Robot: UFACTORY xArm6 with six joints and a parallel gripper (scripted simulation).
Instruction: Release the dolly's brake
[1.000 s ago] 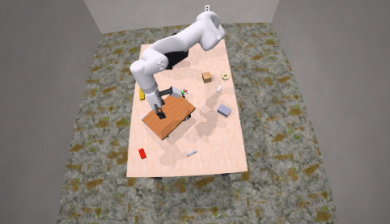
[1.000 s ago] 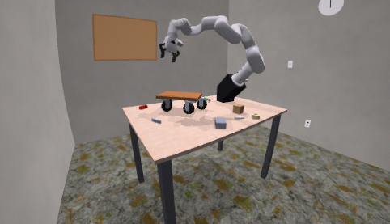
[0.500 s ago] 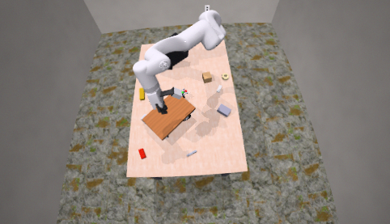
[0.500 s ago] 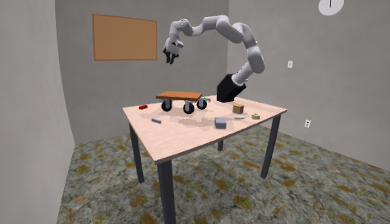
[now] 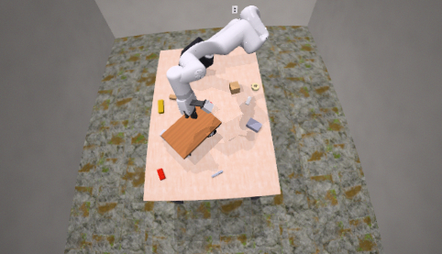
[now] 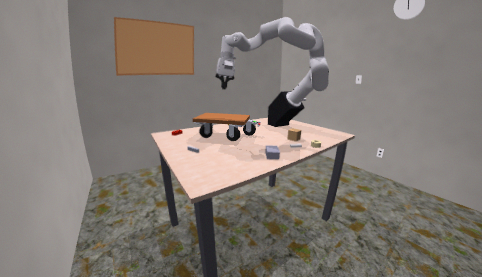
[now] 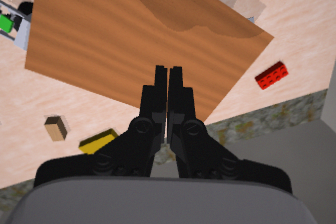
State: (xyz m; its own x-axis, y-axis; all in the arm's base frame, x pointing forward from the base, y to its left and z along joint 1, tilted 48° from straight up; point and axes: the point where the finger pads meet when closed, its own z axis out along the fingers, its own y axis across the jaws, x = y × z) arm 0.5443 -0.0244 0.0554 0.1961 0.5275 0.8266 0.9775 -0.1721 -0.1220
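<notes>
Right now my hand is 23 cm above the brake pedal, 20 cm past it and 3 cm to the right of it. The rest, counted from my hand: grey bar 30 cm below, 21 cm ahead, 13 cm to the left; then grey-blue block 32 cm to the left, 29 cm below, 11 cm behind; then red block 30 cm below, 25 cm ahead, 20 cm to the right.
</notes>
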